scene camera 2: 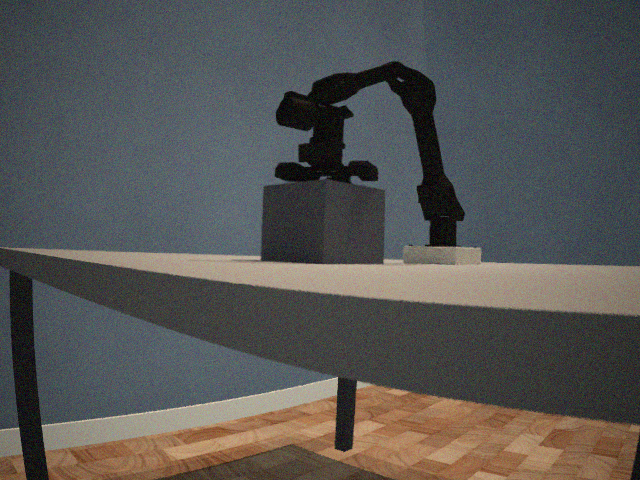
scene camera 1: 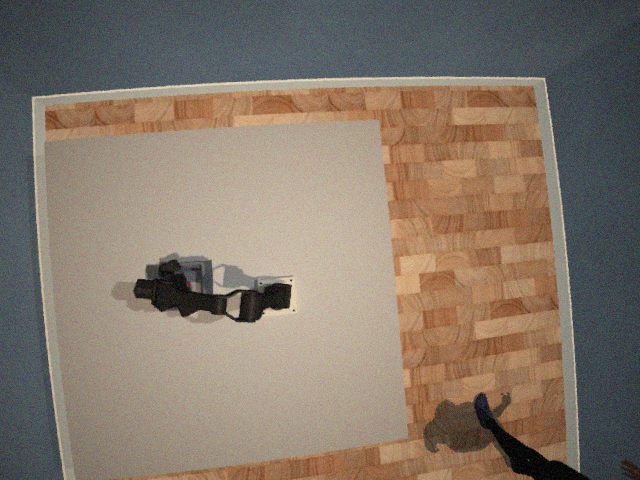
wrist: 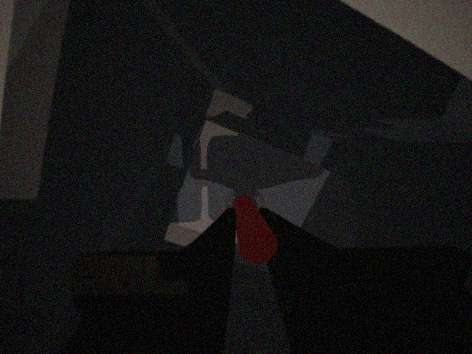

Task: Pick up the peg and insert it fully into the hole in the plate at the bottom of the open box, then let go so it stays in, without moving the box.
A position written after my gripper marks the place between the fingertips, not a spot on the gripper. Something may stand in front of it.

Note:
In view: my gripper [wrist: 246, 215], a grey box [wrist: 109, 109], a red peg [wrist: 257, 243] and a pale plate [wrist: 226, 164].
Scene camera 2 misses the red peg, which is hidden by the grey box. Scene camera 2 misses the pale plate, which is hidden by the grey box.

